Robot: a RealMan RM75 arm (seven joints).
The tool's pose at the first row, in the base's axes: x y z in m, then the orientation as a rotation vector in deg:
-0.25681 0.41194 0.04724 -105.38 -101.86 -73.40
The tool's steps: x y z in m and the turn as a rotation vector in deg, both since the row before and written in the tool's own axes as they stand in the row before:
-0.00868 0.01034 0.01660 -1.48 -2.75 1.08
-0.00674 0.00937 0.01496 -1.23 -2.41 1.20
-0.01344 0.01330 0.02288 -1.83 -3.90 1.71
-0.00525 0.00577 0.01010 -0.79 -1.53 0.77
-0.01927 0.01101 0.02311 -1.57 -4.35 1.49
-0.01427 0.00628 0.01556 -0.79 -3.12 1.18
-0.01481 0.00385 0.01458 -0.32 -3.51 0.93
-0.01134 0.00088 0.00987 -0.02 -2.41 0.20
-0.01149 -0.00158 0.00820 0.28 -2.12 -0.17
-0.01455 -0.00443 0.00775 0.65 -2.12 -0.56
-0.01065 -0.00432 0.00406 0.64 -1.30 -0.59
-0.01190 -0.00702 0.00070 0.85 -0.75 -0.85
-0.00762 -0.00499 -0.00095 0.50 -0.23 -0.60
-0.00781 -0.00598 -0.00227 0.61 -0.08 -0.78
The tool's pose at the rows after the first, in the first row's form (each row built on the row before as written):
-0.23961 0.41613 0.03522 -109.52 -101.51 -72.71
-0.22410 0.41955 0.02498 -113.28 -100.86 -71.89
-0.20102 0.42137 0.00641 -119.14 -99.99 -70.33
-0.19103 0.42168 -0.00153 -121.54 -99.46 -69.73
-0.17024 0.41666 -0.02538 -127.55 -98.86 -67.32
-0.15786 0.41094 -0.04268 -131.73 -98.24 -65.07
-0.14871 0.40410 -0.06046 -135.83 -98.08 -61.86
-0.14468 0.39831 -0.07377 -138.24 -98.54 -59.42
-0.14394 0.39226 -0.08660 138.61 98.48 56.38
-0.14672 0.38416 -0.10136 138.51 98.98 52.99
-0.15067 0.37778 -0.11097 138.30 99.73 50.74
-0.15888 0.37009 -0.11903 137.90 101.10 49.07
-0.16519 0.36479 -0.12303 137.55 102.08 48.36
-0.17295 0.35919 -0.12624 137.06 103.39 47.75

